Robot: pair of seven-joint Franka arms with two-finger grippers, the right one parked.
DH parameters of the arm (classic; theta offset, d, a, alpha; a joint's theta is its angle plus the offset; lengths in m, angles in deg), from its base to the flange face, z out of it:
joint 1: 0 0.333 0 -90
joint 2: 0 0 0 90
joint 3: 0 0.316 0.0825 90
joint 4: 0 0 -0.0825 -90
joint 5: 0 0.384 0 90
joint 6: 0 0 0.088 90
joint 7: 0 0.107 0 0
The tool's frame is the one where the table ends.
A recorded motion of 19 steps. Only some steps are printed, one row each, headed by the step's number.
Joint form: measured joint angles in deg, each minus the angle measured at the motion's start. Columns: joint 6, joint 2, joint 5, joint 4, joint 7, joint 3, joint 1.
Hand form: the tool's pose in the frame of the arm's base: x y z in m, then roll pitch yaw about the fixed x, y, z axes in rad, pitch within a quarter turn. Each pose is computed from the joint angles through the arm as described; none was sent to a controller.
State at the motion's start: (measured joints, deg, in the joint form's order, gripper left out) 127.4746 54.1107 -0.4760 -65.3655 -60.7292 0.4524 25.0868
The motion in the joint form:
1: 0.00 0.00 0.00 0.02 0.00 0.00 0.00
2: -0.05 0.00 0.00 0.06 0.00 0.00 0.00
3: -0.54 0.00 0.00 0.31 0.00 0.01 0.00
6: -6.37 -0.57 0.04 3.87 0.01 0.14 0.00
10: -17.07 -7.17 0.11 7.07 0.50 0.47 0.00
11: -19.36 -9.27 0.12 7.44 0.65 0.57 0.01
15: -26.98 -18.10 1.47 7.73 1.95 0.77 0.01
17: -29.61 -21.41 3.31 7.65 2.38 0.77 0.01
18: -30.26 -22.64 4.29 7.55 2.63 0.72 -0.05
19: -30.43 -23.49 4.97 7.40 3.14 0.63 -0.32
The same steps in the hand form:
1: 0.7060 0.3349 0.2407 3.0189 -0.0675 1.5107
2: 0.7060 0.3349 0.2410 3.0190 -0.0674 1.5107
3: 0.7061 0.3350 0.2422 3.0228 -0.0655 1.5105
6: 0.7087 0.3373 0.2696 3.0498 -0.0530 1.5093
10: 0.7001 0.3362 0.3686 3.0659 -0.0496 1.5033
11: 0.6951 0.3350 0.3962 3.0638 -0.0522 1.5024
15: 0.6659 0.3254 0.5024 3.0546 -0.0875 1.4821
17: 0.6507 0.3216 0.5396 3.0627 -0.1201 1.4748
18: 0.6453 0.3197 0.5532 3.0647 -0.1387 1.4693
19: 0.6434 0.3155 0.5624 3.0639 -0.1535 1.4550

